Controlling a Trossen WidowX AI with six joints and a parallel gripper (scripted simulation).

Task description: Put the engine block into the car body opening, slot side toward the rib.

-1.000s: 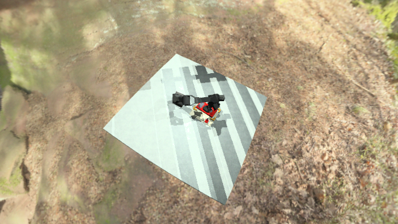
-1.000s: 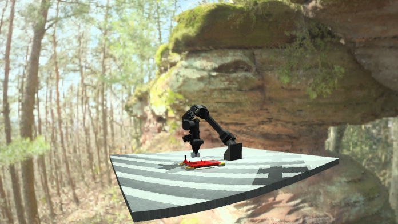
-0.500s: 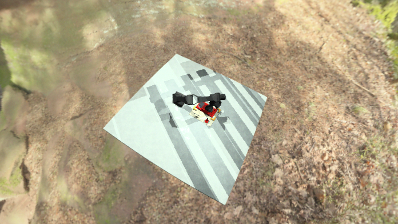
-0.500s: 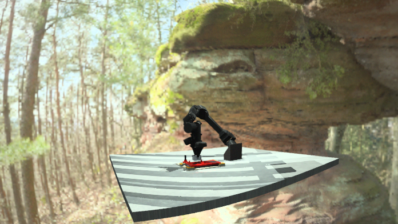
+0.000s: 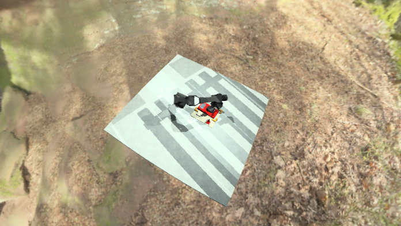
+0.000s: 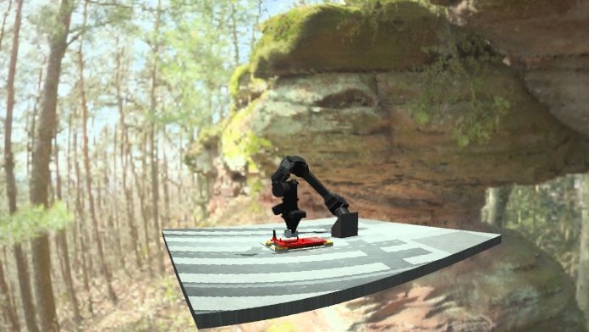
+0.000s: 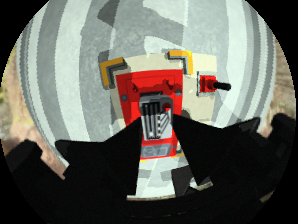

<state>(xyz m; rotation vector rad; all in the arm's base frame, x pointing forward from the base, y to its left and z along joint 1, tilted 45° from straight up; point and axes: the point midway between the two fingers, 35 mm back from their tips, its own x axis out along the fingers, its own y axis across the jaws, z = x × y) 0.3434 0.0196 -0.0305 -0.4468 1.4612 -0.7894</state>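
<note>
Right now my gripper tip is 10 mm above the grey engine block.
</note>
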